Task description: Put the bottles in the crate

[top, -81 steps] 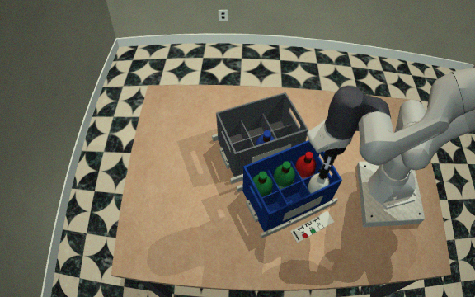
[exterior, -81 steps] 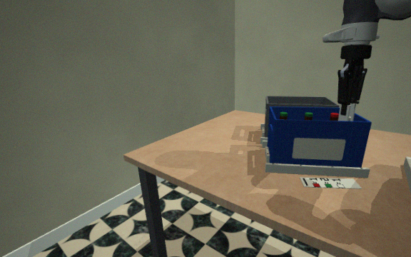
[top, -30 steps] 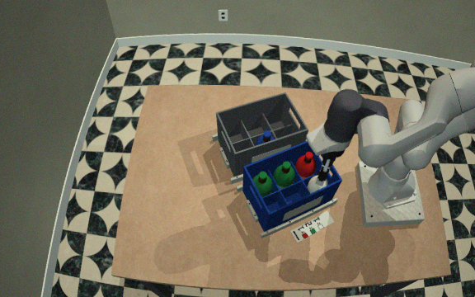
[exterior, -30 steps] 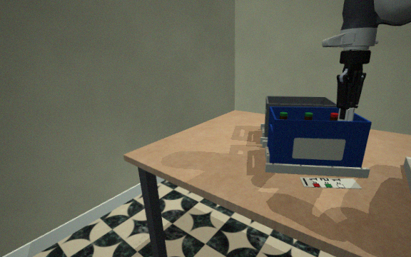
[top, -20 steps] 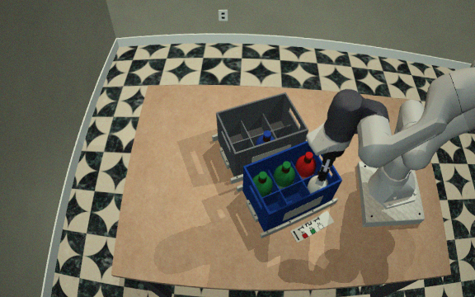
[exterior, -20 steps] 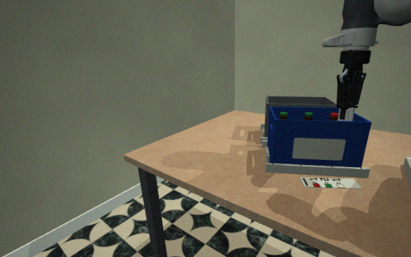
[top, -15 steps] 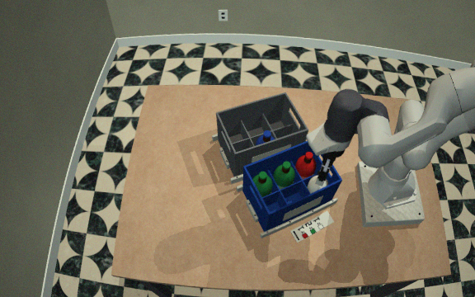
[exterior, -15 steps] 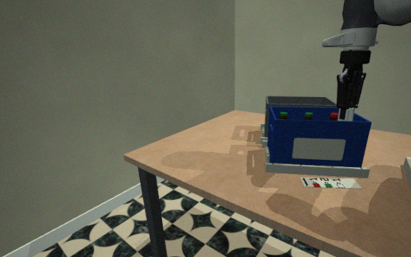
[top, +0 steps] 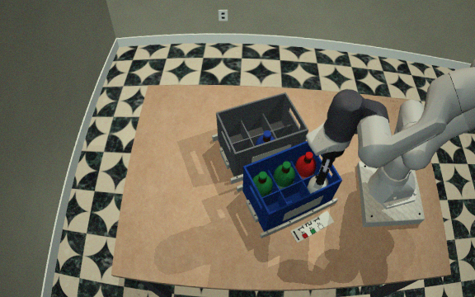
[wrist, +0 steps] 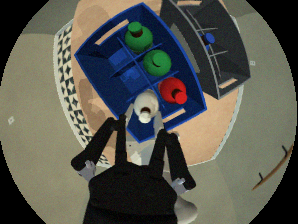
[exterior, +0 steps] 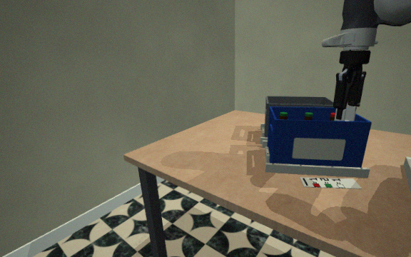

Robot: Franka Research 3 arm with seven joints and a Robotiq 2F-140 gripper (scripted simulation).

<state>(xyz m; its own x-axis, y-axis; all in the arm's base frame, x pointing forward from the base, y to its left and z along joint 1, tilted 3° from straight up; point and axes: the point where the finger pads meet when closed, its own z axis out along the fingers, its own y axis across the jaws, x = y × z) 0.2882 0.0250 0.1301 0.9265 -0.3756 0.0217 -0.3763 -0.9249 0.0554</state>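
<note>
Right now the white bottle is 8 cm below my hand. Round my hand: blue crate 9 cm below, 9 cm ahead; then pick list 17 cm below, 11 cm to the left, 1 cm ahead; then red bottle 8 cm to the right, 8 cm below, 4 cm ahead.
</note>
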